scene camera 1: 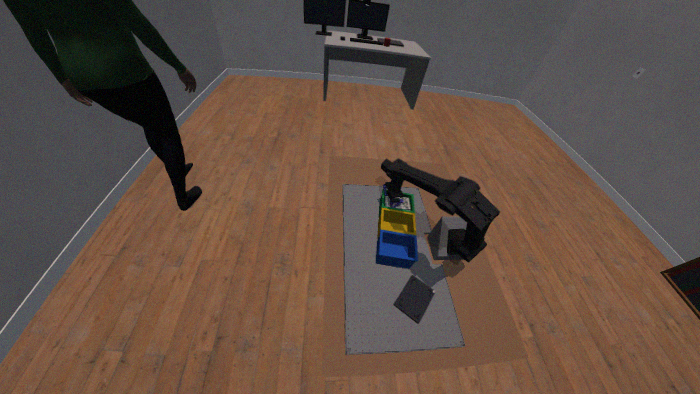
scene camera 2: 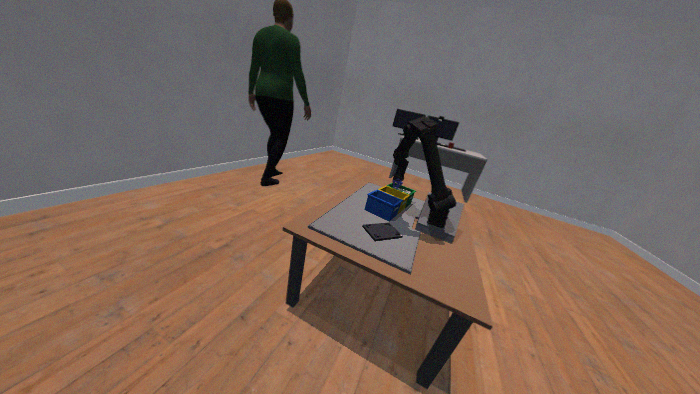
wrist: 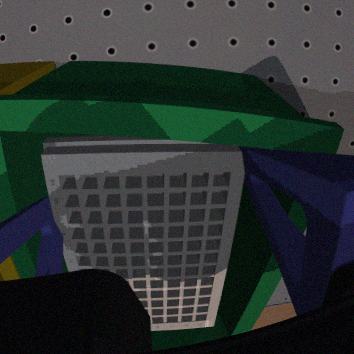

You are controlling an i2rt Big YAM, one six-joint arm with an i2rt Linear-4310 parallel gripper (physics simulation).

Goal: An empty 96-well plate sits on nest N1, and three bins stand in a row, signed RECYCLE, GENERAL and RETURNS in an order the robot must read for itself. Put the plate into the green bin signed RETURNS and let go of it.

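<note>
The pale 96-well plate is between the two blue fingers of my gripper, which is shut on it. In the wrist view the plate lies within the outline of the green bin, near its far rim. Its height relative to the rim is hard to tell. The finger contacts are partly hidden, and a black gripper part covers the plate's lower left corner. The dark nest holds no plate. I cannot read any bin sign.
The yellow bin adjoins the green bin, and the blue bin stands beyond it in the row. The arm's base is beside the bins. A person in green is away from the table.
</note>
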